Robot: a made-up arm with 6 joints.
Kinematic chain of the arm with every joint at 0, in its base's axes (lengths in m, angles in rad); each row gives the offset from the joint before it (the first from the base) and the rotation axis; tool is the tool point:
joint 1: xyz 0 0 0.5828 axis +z
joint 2: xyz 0 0 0 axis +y
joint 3: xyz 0 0 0.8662 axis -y
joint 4: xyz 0 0 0 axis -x
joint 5: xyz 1.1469 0 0 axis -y
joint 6: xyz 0 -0.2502 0 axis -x
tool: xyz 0 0 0
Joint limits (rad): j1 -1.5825..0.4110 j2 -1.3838..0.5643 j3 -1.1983..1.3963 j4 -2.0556..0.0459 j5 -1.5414..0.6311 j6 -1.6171..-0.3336
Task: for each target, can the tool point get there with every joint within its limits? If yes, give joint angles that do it. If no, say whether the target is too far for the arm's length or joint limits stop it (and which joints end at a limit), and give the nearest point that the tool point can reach.
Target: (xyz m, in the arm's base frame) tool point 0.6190 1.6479 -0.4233
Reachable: no: joint limits stop it (at a limit: joint 1, joint 2, joint 4) | nearest point 0.8083 0.4795 0.2451 | short by 1.359 m
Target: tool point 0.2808 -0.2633 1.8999
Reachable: yes | joints -0.7824 -0.7303 0.0936 -1.6158 0.3617 -1.4260
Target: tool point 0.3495 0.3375 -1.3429
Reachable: no: joint limits stop it (at a limit: joint 1, joint 2) | nearest point 0.3915 0.2523 0.1432 | short by 1.489 m
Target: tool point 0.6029 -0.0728 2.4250
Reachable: yes | joints 0.2564 -0.0533 1.0569 -0.4678 -0.0642 -0.9586
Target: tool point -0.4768 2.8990 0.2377
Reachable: no: too far | nearest point -0.3155 1.9183 1.1387 | short by 1.342 m
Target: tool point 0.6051 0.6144 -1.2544
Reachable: no: joint limits stop it (at a limit: joint 1, joint 2, joint 4) | nearest point 0.5173 0.3527 0.1566 | short by 1.438 m
